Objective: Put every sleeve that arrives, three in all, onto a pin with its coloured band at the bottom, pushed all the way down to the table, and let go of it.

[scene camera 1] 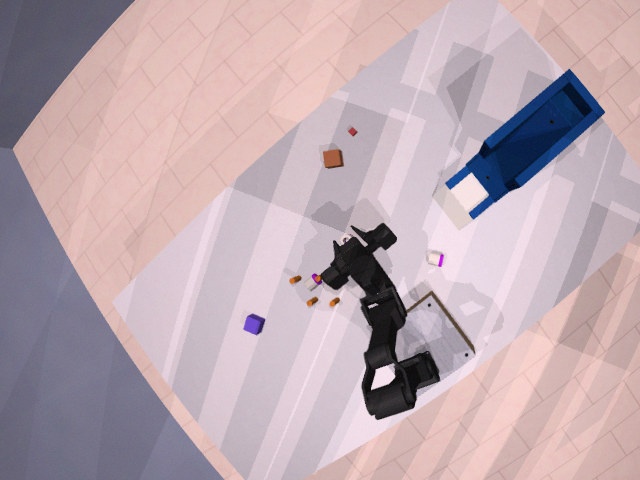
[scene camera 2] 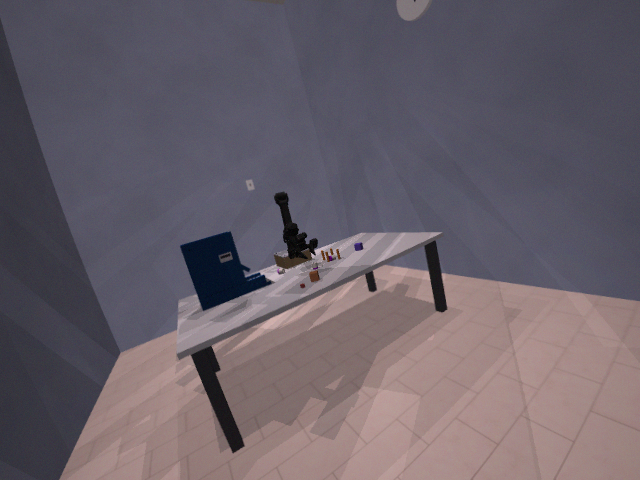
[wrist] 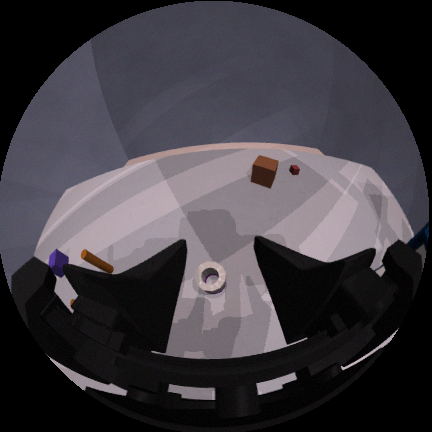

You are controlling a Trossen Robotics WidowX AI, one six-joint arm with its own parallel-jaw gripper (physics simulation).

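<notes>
My gripper is open above an upright pale sleeve, apart from the pins. The sleeve shows between the spread fingers in the wrist view, hole up, with purple at its lower end. A second sleeve lies on its side among the pins, its purple end beside or under one orange pin. Other orange pins stand around it. A third sleeve lies on its side to the right, purple band at its right end.
A blue chute stands at the right, with a white plate at its mouth. A brown-rimmed bin is beside the arm. A purple block, brown block and small red cube lie around.
</notes>
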